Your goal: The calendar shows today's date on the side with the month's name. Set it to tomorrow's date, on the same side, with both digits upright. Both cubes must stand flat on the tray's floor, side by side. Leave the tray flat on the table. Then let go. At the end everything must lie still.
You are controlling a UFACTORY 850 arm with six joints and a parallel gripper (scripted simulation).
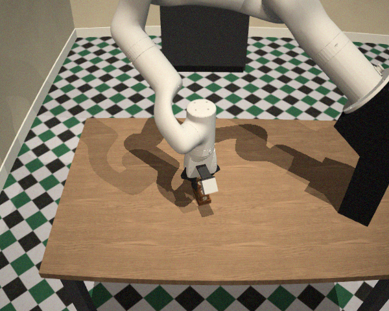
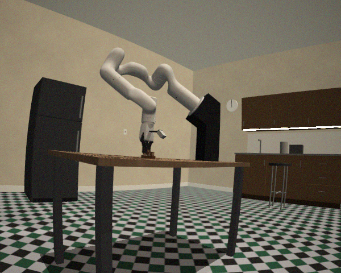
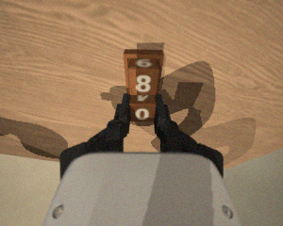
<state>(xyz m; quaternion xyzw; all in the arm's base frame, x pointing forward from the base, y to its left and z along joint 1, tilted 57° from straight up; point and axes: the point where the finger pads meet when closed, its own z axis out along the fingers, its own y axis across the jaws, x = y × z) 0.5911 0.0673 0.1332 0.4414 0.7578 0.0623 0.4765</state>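
The brown calendar cube lies 10 mm below my hand.
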